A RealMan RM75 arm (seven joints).
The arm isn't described. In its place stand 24 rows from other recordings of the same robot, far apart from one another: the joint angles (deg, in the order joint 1, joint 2, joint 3, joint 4, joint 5, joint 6, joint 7), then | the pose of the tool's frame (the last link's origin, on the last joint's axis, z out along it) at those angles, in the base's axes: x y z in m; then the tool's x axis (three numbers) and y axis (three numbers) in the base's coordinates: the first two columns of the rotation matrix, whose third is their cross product.
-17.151, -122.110, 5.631, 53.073, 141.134, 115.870, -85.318 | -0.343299 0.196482 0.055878 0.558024 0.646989 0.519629 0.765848 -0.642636 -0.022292
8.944, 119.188, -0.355, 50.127, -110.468, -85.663, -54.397 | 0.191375 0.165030 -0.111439 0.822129 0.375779 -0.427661 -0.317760 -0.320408 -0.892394
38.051, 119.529, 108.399, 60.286, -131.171, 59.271, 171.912 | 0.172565 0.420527 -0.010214 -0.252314 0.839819 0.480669 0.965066 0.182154 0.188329
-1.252, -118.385, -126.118, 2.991, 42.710, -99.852, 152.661 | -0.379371 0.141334 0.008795 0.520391 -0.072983 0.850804 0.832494 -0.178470 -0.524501
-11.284, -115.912, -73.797, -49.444, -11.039, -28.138, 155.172 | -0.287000 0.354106 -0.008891 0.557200 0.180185 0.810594 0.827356 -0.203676 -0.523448
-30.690, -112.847, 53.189, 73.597, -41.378, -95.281, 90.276 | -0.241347 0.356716 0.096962 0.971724 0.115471 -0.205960 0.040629 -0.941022 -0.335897
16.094, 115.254, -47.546, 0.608, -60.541, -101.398, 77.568 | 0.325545 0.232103 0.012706 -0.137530 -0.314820 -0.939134 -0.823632 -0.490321 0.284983
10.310, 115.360, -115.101, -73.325, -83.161, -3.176, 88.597 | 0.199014 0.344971 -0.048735 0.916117 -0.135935 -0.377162 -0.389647 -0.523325 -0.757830
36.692, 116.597, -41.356, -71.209, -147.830, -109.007, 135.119 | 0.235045 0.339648 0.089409 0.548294 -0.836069 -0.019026 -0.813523 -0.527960 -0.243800
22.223, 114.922, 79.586, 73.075, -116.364, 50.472, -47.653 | 0.175534 0.343634 -0.057979 0.869926 -0.447318 -0.207688 -0.493022 -0.799493 -0.343134
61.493, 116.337, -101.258, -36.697, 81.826, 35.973, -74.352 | 0.054003 0.446358 -0.098466 0.992612 -0.020936 -0.119511 -0.070963 -0.899138 -0.431874
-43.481, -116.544, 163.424, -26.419, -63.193, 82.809, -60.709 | -0.267226 0.404648 0.092086 0.521580 -0.082342 0.849220 0.708716 -0.512377 -0.484966
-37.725, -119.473, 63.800, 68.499, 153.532, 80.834, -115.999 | -0.213208 0.393246 0.030164 0.882403 0.398435 -0.250228 0.247443 -0.845348 -0.473454
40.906, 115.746, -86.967, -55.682, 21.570, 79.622, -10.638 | 0.243246 0.373747 -0.016832 0.390012 -0.897722 0.204905 -0.614300 -0.419435 -0.668363
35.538, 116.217, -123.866, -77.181, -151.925, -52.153, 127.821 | 0.124507 0.326427 -0.119228 0.838376 0.313787 0.445717 0.453944 -0.854588 -0.252217
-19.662, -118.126, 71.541, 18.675, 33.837, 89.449, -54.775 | -0.272481 0.306628 0.026935 0.264344 -0.069122 0.961948 0.714139 -0.656322 -0.243407
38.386, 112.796, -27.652, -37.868, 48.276, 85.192, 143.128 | 0.278863 0.378011 0.054605 -0.021894 0.897288 0.440903 0.986406 0.091227 -0.136676
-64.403, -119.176, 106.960, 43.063, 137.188, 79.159, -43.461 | -0.115011 0.365762 -0.105469 0.052458 -0.996366 -0.067110 -0.761282 -0.083392 0.643037
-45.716, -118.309, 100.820, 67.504, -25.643, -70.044, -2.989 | -0.128933 0.387585 -0.063895 0.650883 0.758190 -0.038717 0.579273 -0.528959 -0.620198
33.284, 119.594, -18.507, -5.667, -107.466, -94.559, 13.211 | 0.238549 0.303092 -0.042582 0.684559 0.400559 -0.609042 -0.101395 -0.775052 -0.623710
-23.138, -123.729, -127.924, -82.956, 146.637, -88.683, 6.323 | -0.256799 0.331605 0.066303 0.014591 0.901179 0.433201 0.959487 0.109299 -0.259690
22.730, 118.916, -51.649, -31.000, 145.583, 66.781, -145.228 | 0.295734 0.370597 0.107439 0.601160 0.346149 -0.720269 -0.707768 -0.187860 -0.681008
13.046, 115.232, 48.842, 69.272, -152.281, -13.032, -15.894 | 0.163909 0.309244 -0.100834 0.884746 -0.030619 -0.465066 -0.373594 -0.643190 -0.668382
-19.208, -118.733, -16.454, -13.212, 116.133, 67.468, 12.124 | -0.330163 0.271584 -0.069509 0.913339 -0.029219 0.406151 0.365873 -0.378938 -0.850025
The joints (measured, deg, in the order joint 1, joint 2, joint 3, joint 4, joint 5, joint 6, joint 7), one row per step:
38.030 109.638 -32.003 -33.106 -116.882 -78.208 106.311
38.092 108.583 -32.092 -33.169 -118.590 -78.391 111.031
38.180 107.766 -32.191 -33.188 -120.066 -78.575 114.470
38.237 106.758 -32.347 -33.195 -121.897 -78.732 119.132
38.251 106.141 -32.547 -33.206 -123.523 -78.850 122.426
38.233 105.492 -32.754 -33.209 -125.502 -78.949 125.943
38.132 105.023 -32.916 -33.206 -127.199 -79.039 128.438
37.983 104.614 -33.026 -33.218 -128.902 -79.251 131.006
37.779 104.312 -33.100 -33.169 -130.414 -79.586 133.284
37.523 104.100 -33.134 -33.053 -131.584 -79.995 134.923
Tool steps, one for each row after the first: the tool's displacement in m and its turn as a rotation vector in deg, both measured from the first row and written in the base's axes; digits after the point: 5 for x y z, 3 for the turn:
0.00464 0.00013 0.00624 -1.561 0.468 -3.784
0.00820 0.00007 0.01081 -2.770 0.575 -6.588
0.01310 -0.00026 0.01657 -4.194 0.879 -10.557
0.01717 -0.00125 0.01946 -5.376 0.803 -13.498
0.02230 -0.00277 0.02243 -6.613 0.498 -16.817
0.02716 -0.00473 0.02443 -7.551 0.010 -19.376
0.03209 -0.00728 0.02613 -8.534 -0.347 -22.045
0.03674 -0.01045 0.02692 -9.555 -0.545 -24.503
0.04088 -0.01394 0.02703 -10.494 -0.657 -26.421

